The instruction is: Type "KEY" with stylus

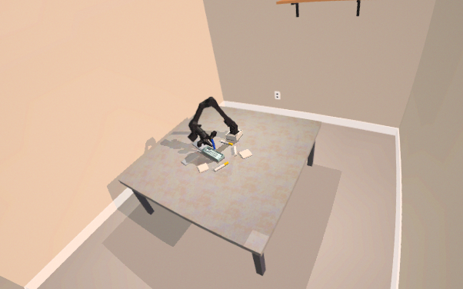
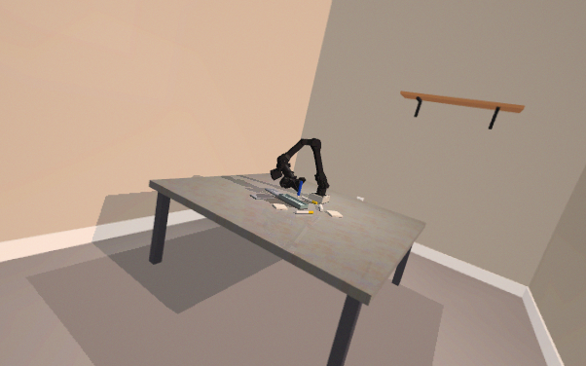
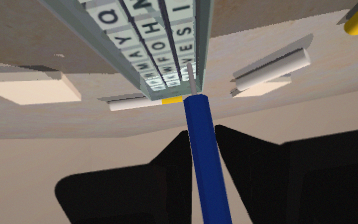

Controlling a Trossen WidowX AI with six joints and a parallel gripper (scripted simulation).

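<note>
Right now my gripper tip is 70 mm above the keyboard, 20 mm to the left of it and 20 mm short of it. The rest, counted from my gripper tip: white stick: 110 mm to the left, 110 mm behind, 70 mm below; then blue stylus: 10 mm below; then grey tip: 50 mm below.
</note>
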